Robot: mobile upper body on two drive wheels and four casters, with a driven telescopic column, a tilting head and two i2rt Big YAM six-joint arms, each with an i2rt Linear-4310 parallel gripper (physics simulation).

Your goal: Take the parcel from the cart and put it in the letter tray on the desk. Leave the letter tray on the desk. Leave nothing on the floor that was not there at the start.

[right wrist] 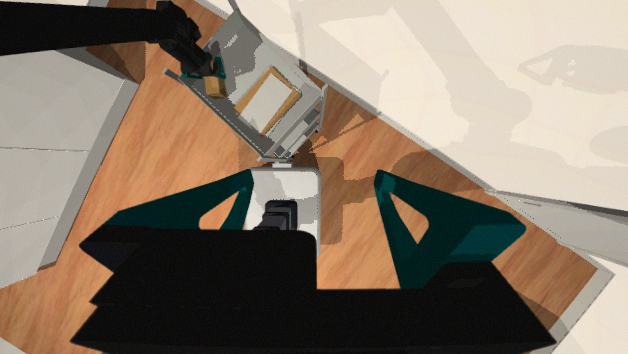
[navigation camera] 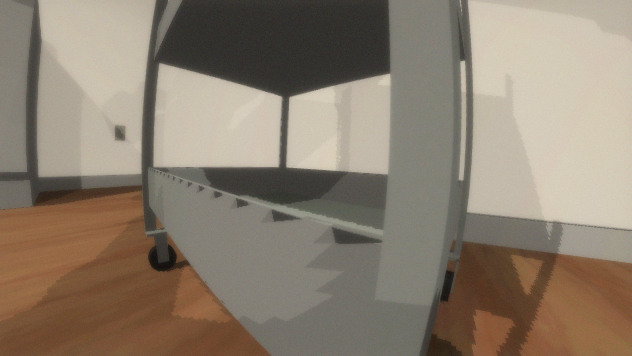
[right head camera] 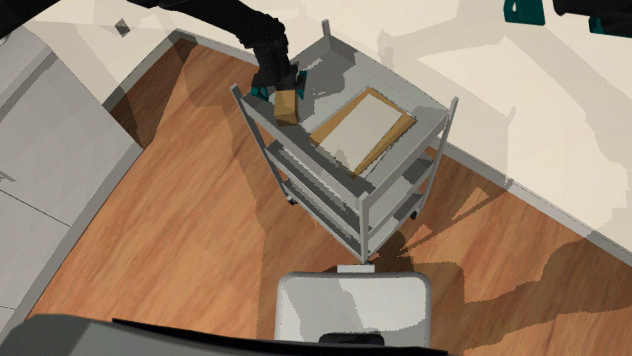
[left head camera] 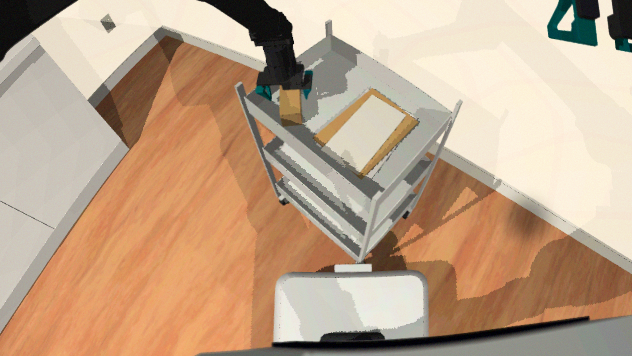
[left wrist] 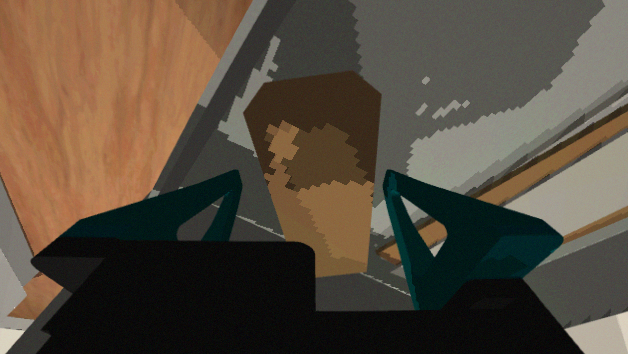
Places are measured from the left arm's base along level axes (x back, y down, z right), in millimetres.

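Pixels of known places: left gripper, fingertip midpoint: (right wrist: 213, 77) (right head camera: 285, 99) (left head camera: 288, 98) (left wrist: 312, 177); right gripper, fingertip midpoint: (right wrist: 313, 176) (right head camera: 549, 20) (left head camera: 583, 38).
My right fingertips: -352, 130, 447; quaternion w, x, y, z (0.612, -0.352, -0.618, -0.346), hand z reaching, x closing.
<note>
Behind a point stands the place of what it marks, as x, y, z.
The brown box-shaped parcel (left head camera: 291, 106) @(-641, 655, 60) (right head camera: 286, 109) @(-633, 655, 62) (left wrist: 335, 215) @(-684, 655, 58) (right wrist: 216, 88) @(-636, 655, 73) lies on the top shelf of the grey cart (left head camera: 310, 149) @(-545, 708, 107) (right head camera: 300, 146) @(-554, 708, 96) (left wrist: 480, 65) @(-749, 707, 149) (navigation camera: 420, 150), near its left corner in the head views. My left gripper (left head camera: 286, 94) @(-690, 684, 47) (right head camera: 282, 95) @(-690, 684, 47) (left wrist: 312, 177) @(-690, 684, 47) (right wrist: 213, 77) @(-690, 684, 47) is open over the parcel's far end, with one finger to each side and gaps between fingers and parcel in the left wrist view. My right gripper (right wrist: 313, 176) @(-352, 130, 447) is open and empty, away from the cart. The letter tray does not show, and I cannot identify the desk.
A white sheet (left head camera: 370, 131) @(-589, 694, 257) (right head camera: 361, 131) @(-587, 694, 247) on brown envelopes (left head camera: 344, 116) @(-637, 697, 192) lies beside the parcel on the cart. Raised rims and corner posts bound the top shelf. Grey furniture (left head camera: 45, 145) @(-703, 856, -1073) (right head camera: 60, 130) @(-753, 799, -1041) stands at the left, and a pale wall (navigation camera: 540, 125) @(-768, 1015, 871) behind. My white base (left head camera: 320, 305) @(-202, 1110, 119) is close to the cart.
</note>
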